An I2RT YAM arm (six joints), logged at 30 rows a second.
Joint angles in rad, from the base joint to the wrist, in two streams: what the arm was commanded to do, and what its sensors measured. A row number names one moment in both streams.
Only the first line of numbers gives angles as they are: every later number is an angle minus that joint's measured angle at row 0.
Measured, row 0:
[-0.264, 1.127, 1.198, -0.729, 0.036, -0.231]
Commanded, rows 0 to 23:
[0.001, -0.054, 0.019, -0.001, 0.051, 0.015]
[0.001, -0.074, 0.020, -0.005, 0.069, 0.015]
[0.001, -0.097, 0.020, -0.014, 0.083, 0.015]
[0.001, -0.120, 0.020, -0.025, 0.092, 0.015]
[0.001, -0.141, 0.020, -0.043, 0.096, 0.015]
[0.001, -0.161, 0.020, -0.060, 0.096, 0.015]
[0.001, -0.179, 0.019, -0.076, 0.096, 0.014]
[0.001, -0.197, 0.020, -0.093, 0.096, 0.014]
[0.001, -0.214, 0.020, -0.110, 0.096, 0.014]
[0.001, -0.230, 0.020, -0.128, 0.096, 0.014]
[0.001, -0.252, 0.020, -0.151, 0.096, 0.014]
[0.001, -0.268, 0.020, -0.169, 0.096, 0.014]
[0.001, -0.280, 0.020, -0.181, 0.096, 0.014]
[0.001, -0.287, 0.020, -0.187, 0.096, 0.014]
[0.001, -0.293, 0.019, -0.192, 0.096, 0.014]
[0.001, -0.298, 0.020, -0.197, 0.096, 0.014]
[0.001, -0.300, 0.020, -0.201, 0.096, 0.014]
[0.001, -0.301, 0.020, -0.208, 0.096, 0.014]
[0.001, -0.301, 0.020, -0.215, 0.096, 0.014]
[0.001, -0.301, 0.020, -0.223, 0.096, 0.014]
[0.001, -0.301, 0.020, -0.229, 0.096, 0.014]
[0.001, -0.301, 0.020, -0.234, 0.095, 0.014]
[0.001, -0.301, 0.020, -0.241, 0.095, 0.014]
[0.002, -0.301, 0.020, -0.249, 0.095, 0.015]
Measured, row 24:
[0.000, -0.299, 0.000, -0.241, 0.092, 0.000]
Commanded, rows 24 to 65:
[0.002, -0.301, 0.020, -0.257, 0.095, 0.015]
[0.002, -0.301, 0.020, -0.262, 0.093, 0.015]
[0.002, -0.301, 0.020, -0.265, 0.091, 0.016]
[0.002, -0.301, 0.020, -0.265, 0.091, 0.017]
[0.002, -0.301, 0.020, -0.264, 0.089, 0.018]
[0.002, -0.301, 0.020, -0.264, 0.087, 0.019]
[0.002, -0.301, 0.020, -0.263, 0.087, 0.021]
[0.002, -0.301, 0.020, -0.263, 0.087, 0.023]
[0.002, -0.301, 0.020, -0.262, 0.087, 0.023]
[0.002, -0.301, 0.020, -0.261, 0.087, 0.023]
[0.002, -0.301, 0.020, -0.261, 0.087, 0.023]
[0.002, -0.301, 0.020, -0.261, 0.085, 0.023]
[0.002, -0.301, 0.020, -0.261, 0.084, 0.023]
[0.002, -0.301, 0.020, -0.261, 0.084, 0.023]
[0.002, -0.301, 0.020, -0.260, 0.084, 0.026]
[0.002, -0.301, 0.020, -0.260, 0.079, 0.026]
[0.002, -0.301, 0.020, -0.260, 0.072, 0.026]
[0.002, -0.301, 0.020, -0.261, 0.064, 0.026]
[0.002, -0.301, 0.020, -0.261, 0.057, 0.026]
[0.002, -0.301, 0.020, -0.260, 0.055, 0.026]
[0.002, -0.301, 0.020, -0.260, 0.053, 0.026]
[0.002, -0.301, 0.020, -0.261, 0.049, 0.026]
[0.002, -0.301, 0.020, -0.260, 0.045, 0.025]
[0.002, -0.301, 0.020, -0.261, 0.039, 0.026]
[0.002, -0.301, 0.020, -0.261, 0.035, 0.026]
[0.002, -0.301, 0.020, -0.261, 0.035, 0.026]
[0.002, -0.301, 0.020, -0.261, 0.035, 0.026]
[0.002, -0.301, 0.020, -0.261, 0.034, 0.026]
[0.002, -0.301, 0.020, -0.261, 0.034, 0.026]
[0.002, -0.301, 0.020, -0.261, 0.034, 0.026]
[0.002, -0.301, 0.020, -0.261, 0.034, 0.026]
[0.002, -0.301, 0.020, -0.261, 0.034, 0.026]
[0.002, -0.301, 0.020, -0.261, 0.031, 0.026]
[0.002, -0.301, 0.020, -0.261, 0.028, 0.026]
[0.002, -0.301, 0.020, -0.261, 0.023, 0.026]
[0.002, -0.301, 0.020, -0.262, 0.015, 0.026]
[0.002, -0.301, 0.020, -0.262, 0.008, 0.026]
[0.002, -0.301, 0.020, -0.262, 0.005, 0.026]
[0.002, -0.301, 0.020, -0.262, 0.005, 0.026]
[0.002, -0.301, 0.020, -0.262, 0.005, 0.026]
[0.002, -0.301, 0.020, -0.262, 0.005, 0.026]
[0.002, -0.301, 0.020, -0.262, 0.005, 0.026]
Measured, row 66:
[0.000, -0.299, 0.000, -0.260, 0.026, 0.004]
